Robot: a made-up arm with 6 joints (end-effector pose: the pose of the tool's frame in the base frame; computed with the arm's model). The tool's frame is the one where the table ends.
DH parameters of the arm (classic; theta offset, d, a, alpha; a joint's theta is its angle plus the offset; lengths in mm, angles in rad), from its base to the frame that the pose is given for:
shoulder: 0 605 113 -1.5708
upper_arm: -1.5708 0 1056 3.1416
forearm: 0 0 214 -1.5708
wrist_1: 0 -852 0 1.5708
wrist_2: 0 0 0 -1.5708
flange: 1.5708 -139 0 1.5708
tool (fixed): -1.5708 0 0 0
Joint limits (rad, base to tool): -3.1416..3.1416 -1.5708..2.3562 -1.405..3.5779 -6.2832..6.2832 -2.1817..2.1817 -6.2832..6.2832
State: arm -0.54 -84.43 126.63 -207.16 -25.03 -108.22
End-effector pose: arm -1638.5 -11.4 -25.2 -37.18 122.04 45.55
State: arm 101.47 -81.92 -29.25 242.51 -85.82 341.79
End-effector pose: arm 4.9 -642.6 1607.5 -4.24 -70.29 -125.12
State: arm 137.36 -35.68 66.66 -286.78 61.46 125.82
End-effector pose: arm 614.3 -724.6 2306.7 4.71 -52.79 -94.51
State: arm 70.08 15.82 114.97 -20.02 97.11 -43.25
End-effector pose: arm 20.2 -82.9 2390.5 -89.82 99.81 -27.30
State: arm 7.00 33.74 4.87 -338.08 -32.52 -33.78
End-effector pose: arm 1609.5 169.5 1141.9 4.09 57.60 -11.79
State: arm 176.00 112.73 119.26 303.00 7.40 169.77
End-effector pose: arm -2038.9 157.6 531.8 -3.83 -137.85 91.61
